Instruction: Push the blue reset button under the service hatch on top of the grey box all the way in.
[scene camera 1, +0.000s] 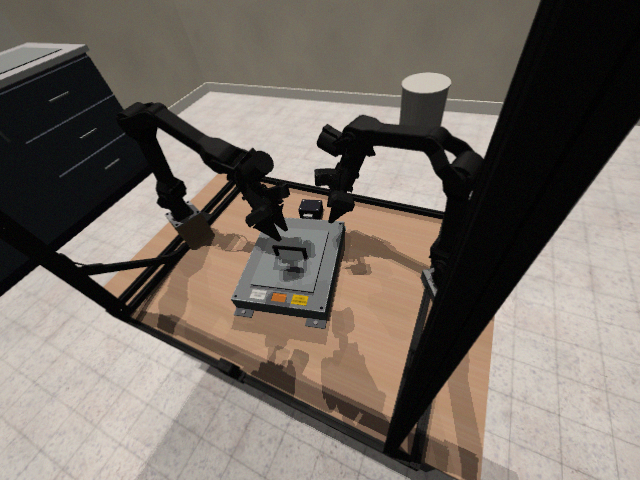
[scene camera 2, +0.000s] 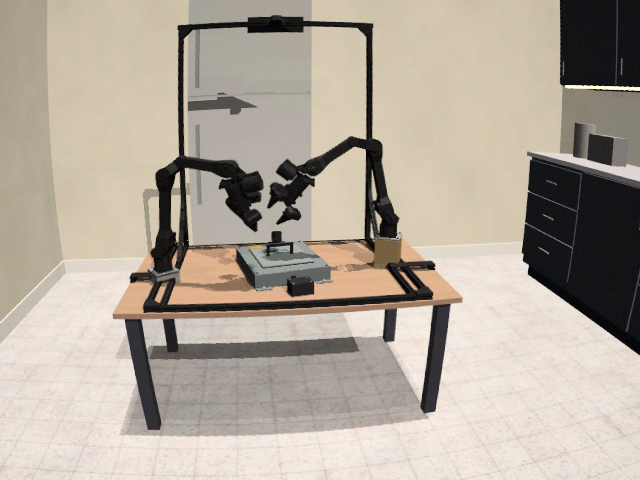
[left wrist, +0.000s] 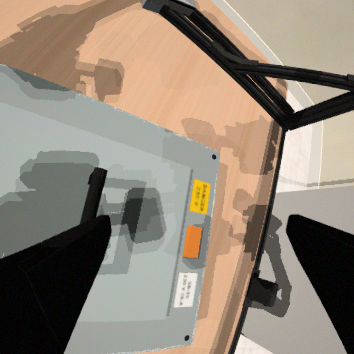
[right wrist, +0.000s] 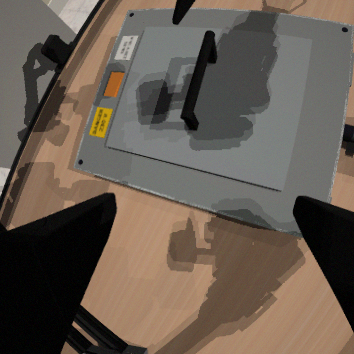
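The grey box (scene camera 1: 334, 253) (scene camera 2: 294, 279) (left wrist: 177, 150) (right wrist: 322, 125) lies on the table. Its service hatch (scene camera 1: 266, 273) (left wrist: 145, 292) (right wrist: 250, 165) is down flat, with a black handle (scene camera 1: 289, 248) (scene camera 2: 279, 244) (left wrist: 94, 195) (right wrist: 199, 82) on top. The blue button does not show in any view; the closed hatch covers the area under it. My left gripper (scene camera 1: 283, 234) (scene camera 2: 273, 214) (left wrist: 199, 223) is open and empty, above the box near the handle. My right gripper (scene camera 1: 331, 220) (scene camera 2: 254, 228) (right wrist: 206, 203) is open and empty, raised over the long edge of the box beside the hatch.
A small black box (scene camera 1: 310, 206) (scene camera 2: 300, 285) stands close to one short side of the grey box. A brown block (scene camera 1: 195, 229) (scene camera 2: 387, 251) is at the left arm's base. Black frame rails and posts border the table. The two grippers are near each other.
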